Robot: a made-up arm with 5 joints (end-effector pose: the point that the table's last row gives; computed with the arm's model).
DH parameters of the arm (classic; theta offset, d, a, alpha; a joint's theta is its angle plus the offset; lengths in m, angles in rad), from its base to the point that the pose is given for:
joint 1: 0.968 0 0.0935 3.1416
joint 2: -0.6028 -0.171 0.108 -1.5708
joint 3: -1.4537 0 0.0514 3.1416
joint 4: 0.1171 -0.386 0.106 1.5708
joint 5: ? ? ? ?
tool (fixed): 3.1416 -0.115 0 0
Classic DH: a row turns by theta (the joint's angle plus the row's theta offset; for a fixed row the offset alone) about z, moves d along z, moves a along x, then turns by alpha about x.
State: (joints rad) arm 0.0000 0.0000 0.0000 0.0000 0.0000
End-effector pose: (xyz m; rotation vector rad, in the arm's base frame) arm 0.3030 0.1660 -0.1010 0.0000 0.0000 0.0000
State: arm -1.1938 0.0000 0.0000 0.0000 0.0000
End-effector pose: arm 0.2659 -0.2206 -0.1010 0.0000 0.0000 -1.1938
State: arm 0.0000 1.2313 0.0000 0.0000 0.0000
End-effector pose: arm 0.2202 -0.1291 -0.1010 0.0000 0.0000 -1.2313
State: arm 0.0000 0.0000 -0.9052 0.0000 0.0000
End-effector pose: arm 0.3030 -0.0407 0.0179 -0.9052 0.0000 0.0000
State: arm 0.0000 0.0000 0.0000 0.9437 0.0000
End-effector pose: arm 0.3030 -0.0026 0.0105 -0.9437 0.0000 0.0000
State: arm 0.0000 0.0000 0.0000 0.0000 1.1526
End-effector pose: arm 0.2787 0.1660 0.0915 0.0000 1.1526 0.0000
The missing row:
joint 5: 1.5708 -0.025 0.136 -1.5708
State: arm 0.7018 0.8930 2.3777 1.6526 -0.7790
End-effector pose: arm 0.4126 0.3253 -0.0167 0.6170 -0.8109 -0.4566
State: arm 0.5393 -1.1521 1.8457 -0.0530 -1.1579
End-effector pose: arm -0.4691 0.4757 0.2561 1.5632 0.6755 0.1580
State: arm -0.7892 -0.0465 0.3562 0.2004 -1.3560
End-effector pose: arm 0.5376 -0.1921 -0.1388 -0.3788 -1.3440 -0.7273
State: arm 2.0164 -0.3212 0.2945 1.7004 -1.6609
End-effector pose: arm -0.3736 0.4557 0.1106 -0.9527 1.7033 -1.8093
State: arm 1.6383 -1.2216 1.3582 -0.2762 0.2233
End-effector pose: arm -0.3962 -0.2236 0.1531 0.0817 2.2662 2.1307
